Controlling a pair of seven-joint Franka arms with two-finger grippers.
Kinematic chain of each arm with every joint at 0, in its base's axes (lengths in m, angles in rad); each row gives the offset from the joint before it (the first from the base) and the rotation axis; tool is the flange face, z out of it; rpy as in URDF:
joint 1: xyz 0 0 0.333 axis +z
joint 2: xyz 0 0 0 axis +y
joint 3: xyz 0 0 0.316 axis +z
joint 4: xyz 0.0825 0 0 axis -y
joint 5: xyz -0.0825 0 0.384 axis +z
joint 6: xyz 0 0 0 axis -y
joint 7: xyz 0.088 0 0 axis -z
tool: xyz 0 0 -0.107 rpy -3.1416 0 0
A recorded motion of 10 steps. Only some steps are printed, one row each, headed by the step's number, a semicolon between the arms.
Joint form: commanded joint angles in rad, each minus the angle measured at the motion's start. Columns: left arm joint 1, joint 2, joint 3, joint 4, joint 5, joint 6, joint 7; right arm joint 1, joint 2, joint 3, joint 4, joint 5, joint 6, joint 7.
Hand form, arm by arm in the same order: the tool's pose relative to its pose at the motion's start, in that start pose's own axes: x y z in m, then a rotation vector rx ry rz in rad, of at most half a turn. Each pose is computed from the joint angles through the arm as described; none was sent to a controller.
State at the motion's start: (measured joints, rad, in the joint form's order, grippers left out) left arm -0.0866 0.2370 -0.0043 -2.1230 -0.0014 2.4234 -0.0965; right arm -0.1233 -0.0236 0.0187 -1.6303 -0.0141 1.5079 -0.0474
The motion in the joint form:
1: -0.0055 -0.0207 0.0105 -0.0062 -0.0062 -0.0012 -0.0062; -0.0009 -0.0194 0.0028 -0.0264 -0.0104 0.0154 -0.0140
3: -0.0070 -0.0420 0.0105 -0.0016 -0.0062 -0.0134 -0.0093; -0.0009 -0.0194 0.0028 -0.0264 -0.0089 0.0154 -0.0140
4: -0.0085 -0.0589 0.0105 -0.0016 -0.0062 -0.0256 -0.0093; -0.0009 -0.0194 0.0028 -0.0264 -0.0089 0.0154 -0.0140
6: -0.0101 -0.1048 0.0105 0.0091 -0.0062 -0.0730 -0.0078; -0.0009 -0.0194 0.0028 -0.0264 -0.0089 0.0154 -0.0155
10: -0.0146 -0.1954 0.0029 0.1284 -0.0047 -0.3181 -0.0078; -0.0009 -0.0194 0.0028 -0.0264 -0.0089 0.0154 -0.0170
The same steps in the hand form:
1: -0.0007 -0.0028 -0.0093 -0.0028 0.0131 -0.0154; -0.0046 -0.0002 0.0011 -0.0115 0.0078 -0.0154
3: 0.0005 -0.0018 -0.0223 -0.0045 0.0267 -0.0169; -0.0046 -0.0004 0.0011 -0.0100 0.0079 -0.0155
4: -0.0003 -0.0010 -0.0309 -0.0053 0.0313 -0.0154; -0.0046 -0.0004 0.0011 -0.0100 0.0079 -0.0155
6: -0.0010 0.0000 -0.0575 -0.0069 0.0404 -0.0120; -0.0046 -0.0004 0.0011 -0.0100 0.0079 -0.0170
10: 0.0011 0.0074 -0.1410 -0.0047 0.0052 0.0020; -0.0046 -0.0004 0.0011 -0.0100 0.0079 -0.0185

